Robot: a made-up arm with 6 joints.
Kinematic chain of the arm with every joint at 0, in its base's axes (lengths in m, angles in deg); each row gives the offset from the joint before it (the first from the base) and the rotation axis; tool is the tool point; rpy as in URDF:
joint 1: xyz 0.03 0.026 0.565 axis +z
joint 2: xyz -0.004 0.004 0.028 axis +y
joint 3: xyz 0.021 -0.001 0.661 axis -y
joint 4: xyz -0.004 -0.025 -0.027 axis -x
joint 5: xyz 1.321 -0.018 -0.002 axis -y
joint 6: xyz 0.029 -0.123 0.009 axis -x
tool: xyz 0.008 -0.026 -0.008 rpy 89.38 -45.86 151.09
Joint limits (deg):
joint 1: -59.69..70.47
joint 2: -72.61..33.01
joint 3: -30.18..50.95
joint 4: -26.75..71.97
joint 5: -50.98..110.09
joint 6: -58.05..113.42
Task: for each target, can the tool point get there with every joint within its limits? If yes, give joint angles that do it. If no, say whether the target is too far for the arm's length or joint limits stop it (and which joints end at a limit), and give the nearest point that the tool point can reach.
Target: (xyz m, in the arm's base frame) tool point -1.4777 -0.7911 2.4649
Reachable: no: too far | nearest point -1.1387 -0.6074 2.0430 | short by 0.572 m
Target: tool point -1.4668 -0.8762 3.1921
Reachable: no: too far | nearest point -0.9107 -0.5410 2.2243 | short by 1.165 m
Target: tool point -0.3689 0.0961 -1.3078
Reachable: no: joint limits stop it (at a limit: joint 1, joint 2, joint 3, joint 4, joint 6) | nearest point 0.4462 0.7912 -0.1124 | short by 1.605 m
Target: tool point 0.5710 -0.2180 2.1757
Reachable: yes | joints -9.29 -32.48 12.79 35.13 -37.11 63.54
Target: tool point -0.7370 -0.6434 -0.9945
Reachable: no: joint limits stop it (at a limit: joint 1, joint 2, joint 3, joint 4, joint 5) | nearest point 0.3302 -0.8069 -0.1234 | short by 1.387 m
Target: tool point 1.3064 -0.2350 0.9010
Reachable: yes | joints -3.62 -2.81 -19.25 16.77 11.64 7.28
